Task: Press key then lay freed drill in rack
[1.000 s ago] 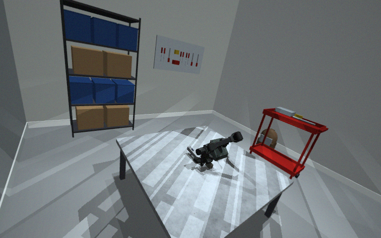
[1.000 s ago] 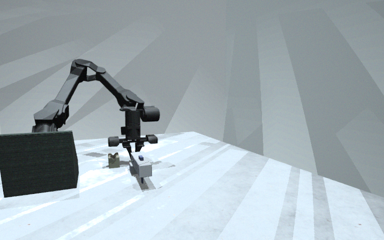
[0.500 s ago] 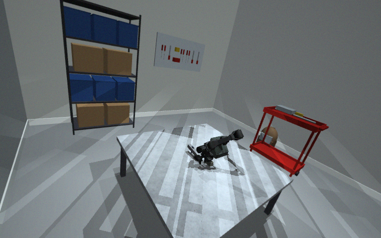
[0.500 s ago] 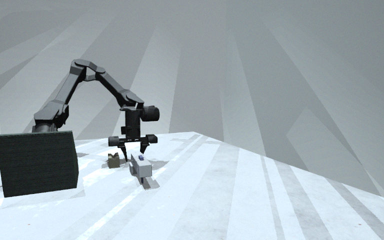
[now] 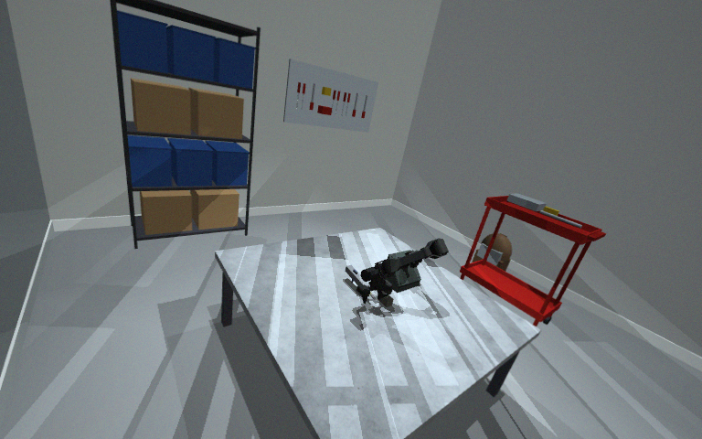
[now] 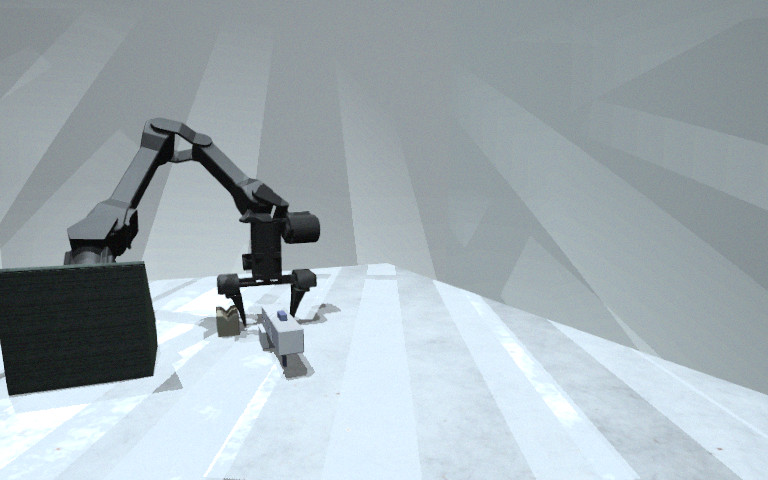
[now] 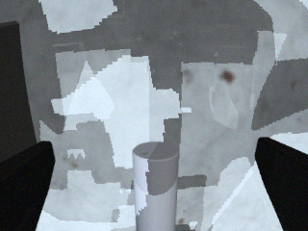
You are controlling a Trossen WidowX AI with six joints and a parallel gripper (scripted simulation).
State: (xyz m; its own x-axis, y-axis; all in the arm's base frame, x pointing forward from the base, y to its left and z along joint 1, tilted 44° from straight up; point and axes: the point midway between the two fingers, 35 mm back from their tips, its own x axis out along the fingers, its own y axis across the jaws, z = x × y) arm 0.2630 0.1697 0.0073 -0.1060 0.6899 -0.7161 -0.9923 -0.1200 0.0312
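My gripper tip is now 8 cm past the rack, 1 cm to the right of it and 1 cm below it. Also, from my gripper tip: grey holder block 1 cm ahead, 15 cm to the right, 4 cm above.
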